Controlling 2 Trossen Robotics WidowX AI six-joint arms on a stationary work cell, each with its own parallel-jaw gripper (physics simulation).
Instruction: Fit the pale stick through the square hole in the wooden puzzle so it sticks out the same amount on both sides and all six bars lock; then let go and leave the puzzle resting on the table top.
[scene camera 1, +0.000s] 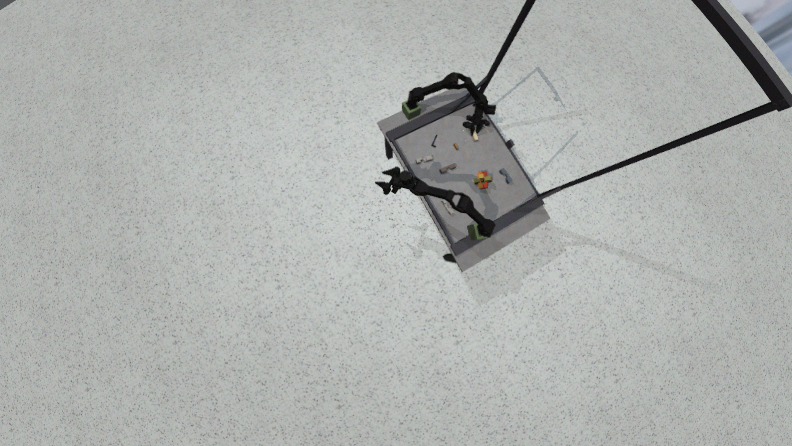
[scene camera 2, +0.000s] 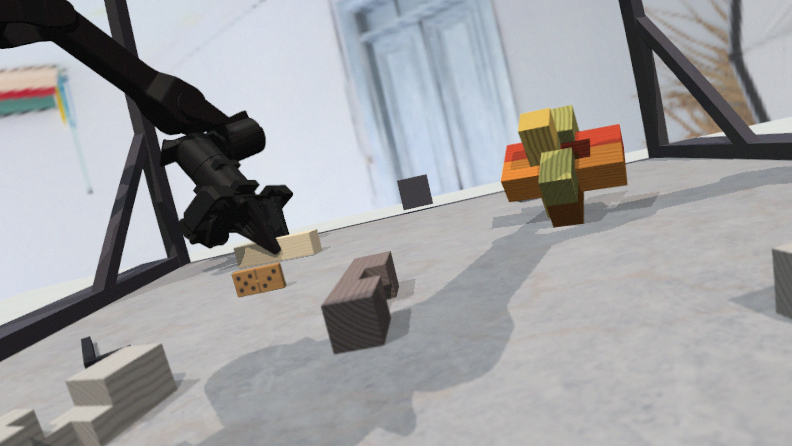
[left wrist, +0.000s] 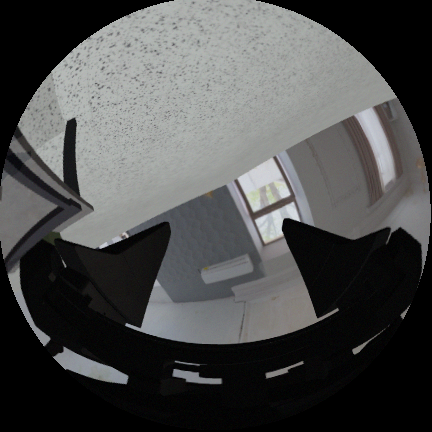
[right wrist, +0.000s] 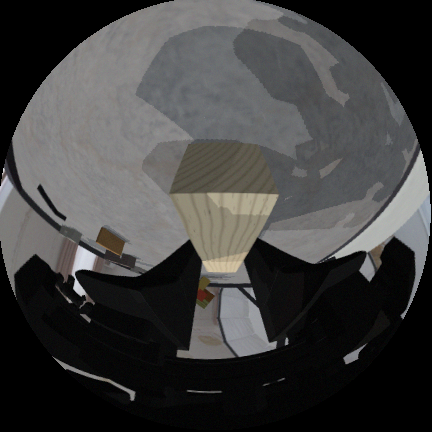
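Where they show: left gripper, between the fingertips: (scene camera 1: 378, 177) (left wrist: 227, 225); right gripper, between the fingertips: (scene camera 1: 473, 135) (scene camera 2: 284, 250) (right wrist: 220, 238); left arm's base, origin of its link: (scene camera 1: 482, 230); right arm's base, origin of its link: (scene camera 1: 411, 105).
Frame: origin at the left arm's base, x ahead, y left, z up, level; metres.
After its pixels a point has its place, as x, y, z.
Note:
The pale stick (scene camera 1: 475, 137) @[0.659, -0.163, -0.088] (scene camera 2: 302, 243) @[0.651, -0.154, -0.099] (right wrist: 222, 215) lies on the table top near its far edge in scene camera 2. My right gripper (scene camera 1: 474, 131) @[0.686, -0.164, -0.105] (scene camera 2: 282, 243) @[0.686, -0.164, -0.105] (right wrist: 220, 238) @[0.686, -0.164, -0.105] points down at it, with its fingers against both long sides. In the right wrist view the stick runs lengthwise between the fingers. The wooden puzzle (scene camera 1: 483, 180) (scene camera 2: 558, 171) (right wrist: 202, 296), of red, orange, yellow and green bars, stands on the table apart from the stick. I cannot clearly make out its square hole. My left gripper (scene camera 1: 382, 177) @[0.418, 0.574, 0.100] (left wrist: 227, 225) @[0.418, 0.574, 0.100] is open and empty, out past the table's edge.
An orange domino (scene camera 1: 456, 146) @[0.616, -0.009, -0.094] (scene camera 2: 258, 279) @[0.619, -0.004, -0.103] (right wrist: 110, 241) @[0.625, -0.011, -0.104] lies close to the stick. A brown notched bar (scene camera 1: 447, 167) @[0.472, 0.095, -0.090] (scene camera 2: 354, 293) @[0.456, 0.134, -0.088], a grey notched bar (scene camera 1: 424, 159) @[0.564, 0.236, -0.105] (scene camera 2: 138, 368) @[0.550, 0.205, -0.094] and a black bent piece (scene camera 1: 434, 141) @[0.689, 0.141, -0.108] (right wrist: 50, 202) @[0.695, 0.128, -0.115] lie around. A blue-grey piece (scene camera 1: 505, 176) @[0.336, -0.311, -0.094] lies beside the puzzle.

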